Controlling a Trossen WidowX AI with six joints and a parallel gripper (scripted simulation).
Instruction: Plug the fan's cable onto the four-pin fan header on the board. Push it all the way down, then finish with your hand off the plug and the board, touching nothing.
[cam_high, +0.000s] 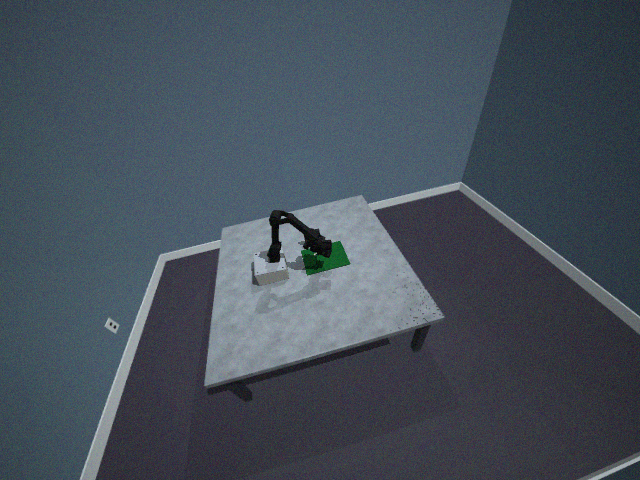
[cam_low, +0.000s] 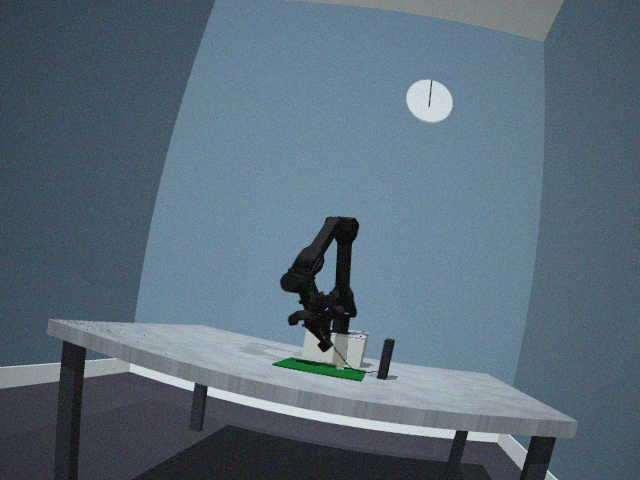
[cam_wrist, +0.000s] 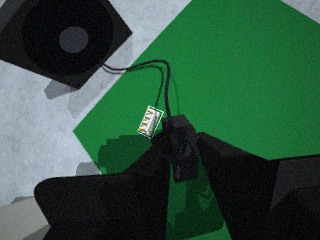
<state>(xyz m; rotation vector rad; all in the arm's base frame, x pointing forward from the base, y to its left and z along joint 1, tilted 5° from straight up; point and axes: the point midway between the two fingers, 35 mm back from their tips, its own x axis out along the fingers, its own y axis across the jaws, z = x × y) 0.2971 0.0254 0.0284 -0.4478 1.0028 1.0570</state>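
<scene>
My gripper tip is now 30 mm short of the board, 10 mm to the right of it and 100 mm above it. From my gripper tip the other things lie so: black fan plug 10 mm behind, 10 mm below; then square black fan 40 mm behind, 170 mm to the left, 20 mm below.
</scene>
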